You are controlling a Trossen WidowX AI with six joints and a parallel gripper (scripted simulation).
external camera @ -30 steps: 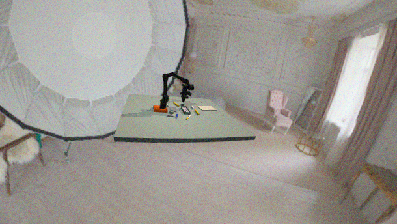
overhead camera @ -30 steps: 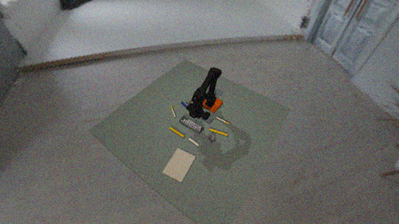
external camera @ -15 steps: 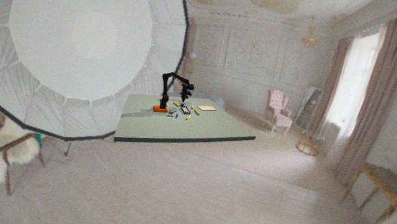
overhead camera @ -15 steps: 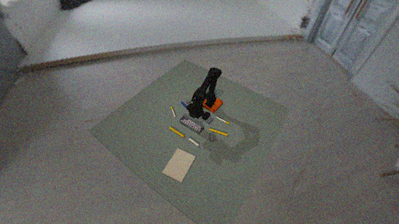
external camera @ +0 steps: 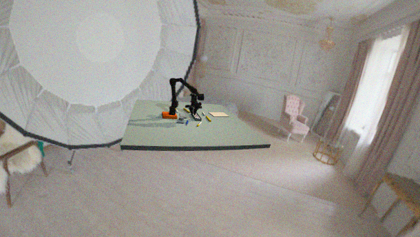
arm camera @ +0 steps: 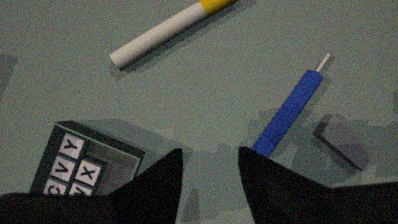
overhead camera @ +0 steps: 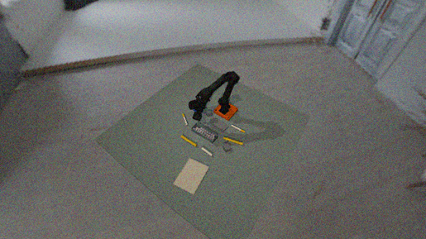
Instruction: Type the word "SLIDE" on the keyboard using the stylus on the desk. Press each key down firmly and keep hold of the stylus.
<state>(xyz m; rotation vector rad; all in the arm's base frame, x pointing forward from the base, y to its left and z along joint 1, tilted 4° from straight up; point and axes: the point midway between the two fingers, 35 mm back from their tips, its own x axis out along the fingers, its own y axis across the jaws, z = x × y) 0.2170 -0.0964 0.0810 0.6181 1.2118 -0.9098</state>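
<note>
Now: the blue stylus 90 mm to the right of my gripper tip, 70 mm behind it and 60 mm below it. From my gripper tip the other things lie so: whitish cylinder: 270 mm to the left, 160 mm ahead, 60 mm below; then grey block: 350 mm to the left, 60 mm below, 40 mm ahead; then grey flat plate: 160 mm to the left, 90 mm behind, 70 mm below.
</note>
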